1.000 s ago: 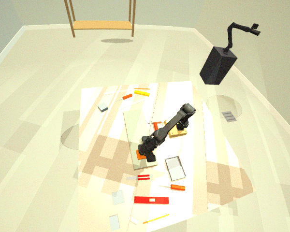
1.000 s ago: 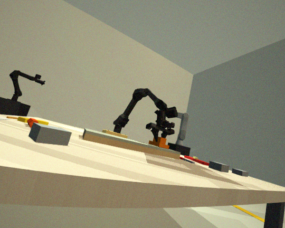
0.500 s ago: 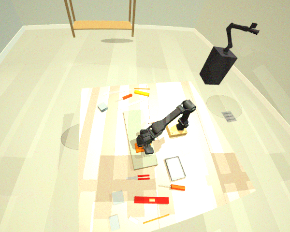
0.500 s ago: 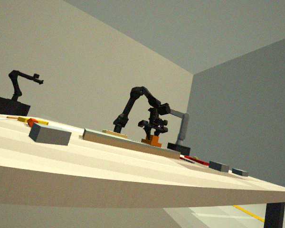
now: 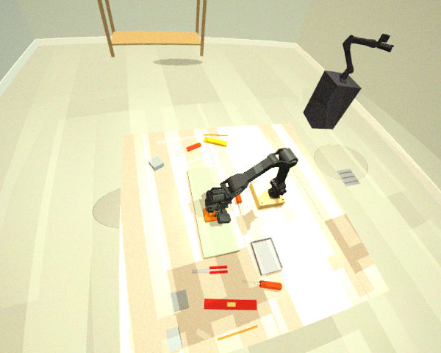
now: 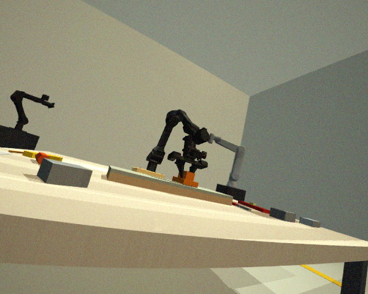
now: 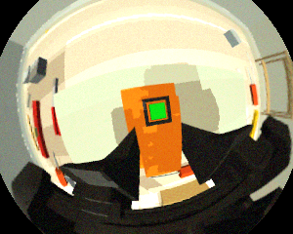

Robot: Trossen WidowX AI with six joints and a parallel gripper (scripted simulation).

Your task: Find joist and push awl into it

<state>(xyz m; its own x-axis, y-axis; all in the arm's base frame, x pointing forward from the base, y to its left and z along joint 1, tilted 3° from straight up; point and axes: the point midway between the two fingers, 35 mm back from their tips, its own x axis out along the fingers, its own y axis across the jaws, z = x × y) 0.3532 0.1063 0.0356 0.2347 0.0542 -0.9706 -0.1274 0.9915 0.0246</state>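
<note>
Right now the grey tray is 25 cm behind my gripper tip, 22 cm to the left of it and 5 cm below it. The rest, counted from my gripper tip: yellow bar (7 cm behind, 57 cm to the right, 6 cm below); orange stud finder (1 cm ahead, 2 cm above); red level (4 cm behind, 42 cm to the left, 5 cm below).
</note>
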